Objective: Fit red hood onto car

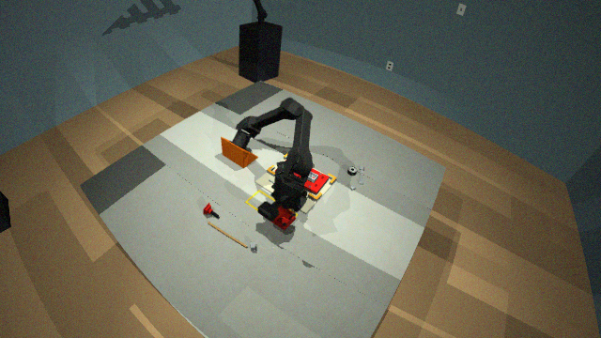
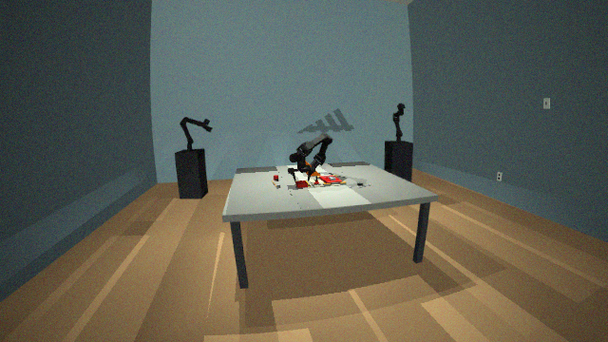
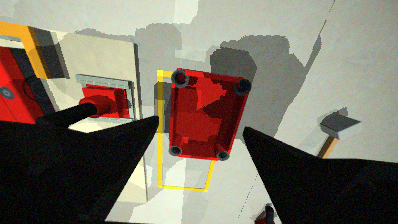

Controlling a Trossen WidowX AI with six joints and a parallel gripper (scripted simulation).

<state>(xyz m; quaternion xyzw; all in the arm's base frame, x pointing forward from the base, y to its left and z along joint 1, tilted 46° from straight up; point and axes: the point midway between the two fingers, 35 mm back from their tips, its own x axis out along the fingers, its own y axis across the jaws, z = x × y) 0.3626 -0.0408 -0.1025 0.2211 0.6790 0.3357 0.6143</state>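
Right now the red hood is 20 mm below my gripper tip. Also, from my gripper tip: grey engine block (40 mm behind, 220 mm to the left); then wooden-handled hammer (70 mm behind, 200 mm to the right, 20 mm below); then wrench (90 mm ahead, 420 mm to the left, 20 mm below).
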